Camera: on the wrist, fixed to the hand. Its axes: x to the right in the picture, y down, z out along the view.
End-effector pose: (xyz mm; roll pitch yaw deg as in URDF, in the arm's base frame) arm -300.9 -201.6 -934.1 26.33 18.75 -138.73
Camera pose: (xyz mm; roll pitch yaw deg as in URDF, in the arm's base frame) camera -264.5 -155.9 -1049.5 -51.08 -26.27 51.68
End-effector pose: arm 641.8 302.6 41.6 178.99 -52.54 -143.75
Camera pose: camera 760.0 305.2 93.9 151.29 63.43 25.72
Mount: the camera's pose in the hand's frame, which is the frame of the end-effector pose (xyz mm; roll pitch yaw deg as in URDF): -17.4 -65.9 -109.9 -21.23 -11.15 -175.02
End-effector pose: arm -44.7 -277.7 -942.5 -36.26 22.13 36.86
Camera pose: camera -1.7 -393.1 -981.9 17.01 -34.01 -146.30
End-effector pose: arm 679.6 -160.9 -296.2 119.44 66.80 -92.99
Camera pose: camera 808.0 -157.6 -281.5 -151.83 -56.28 100.19
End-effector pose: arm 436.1 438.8 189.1 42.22 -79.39 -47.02
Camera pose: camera 536.5 367.9 148.9 -27.88 70.89 169.10
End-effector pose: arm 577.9 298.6 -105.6 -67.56 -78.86 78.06
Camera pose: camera 697.3 250.9 -119.0 24.29 68.36 -125.30
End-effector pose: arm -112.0 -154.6 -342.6 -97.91 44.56 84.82
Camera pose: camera -8.6 -119.8 -273.1 89.51 -46.63 -112.40
